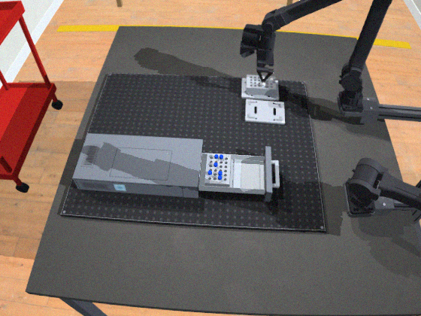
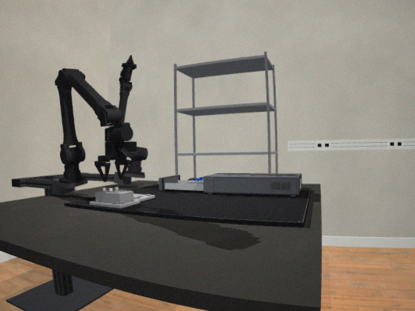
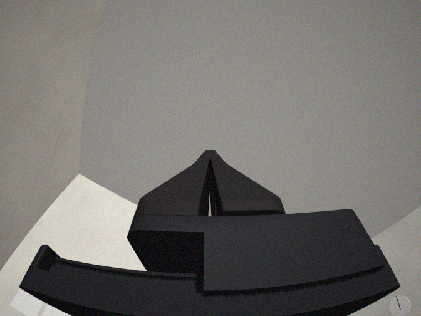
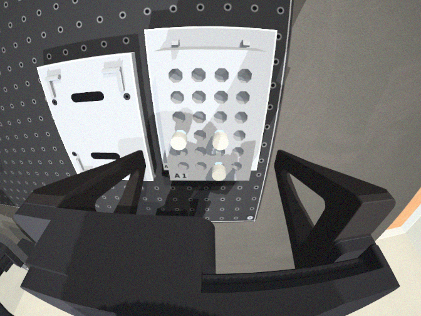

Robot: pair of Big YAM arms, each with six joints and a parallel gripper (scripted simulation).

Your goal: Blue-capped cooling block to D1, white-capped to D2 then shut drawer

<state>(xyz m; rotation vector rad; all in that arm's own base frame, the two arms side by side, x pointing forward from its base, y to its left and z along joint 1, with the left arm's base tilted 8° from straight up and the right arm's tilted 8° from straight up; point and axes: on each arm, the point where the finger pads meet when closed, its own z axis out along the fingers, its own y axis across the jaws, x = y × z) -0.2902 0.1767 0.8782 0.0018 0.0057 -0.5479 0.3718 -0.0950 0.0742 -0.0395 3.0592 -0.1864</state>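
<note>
The slot D2 is 100 mm below my right hand. From my right hand the other things lie so: cooler COLD: 500 mm to the left, 220 mm ahead, 60 mm below; slot D1: 140 mm to the left, 100 mm below, 30 mm behind; perforated deck: 320 mm to the left, 220 mm ahead, 110 mm below.
</note>
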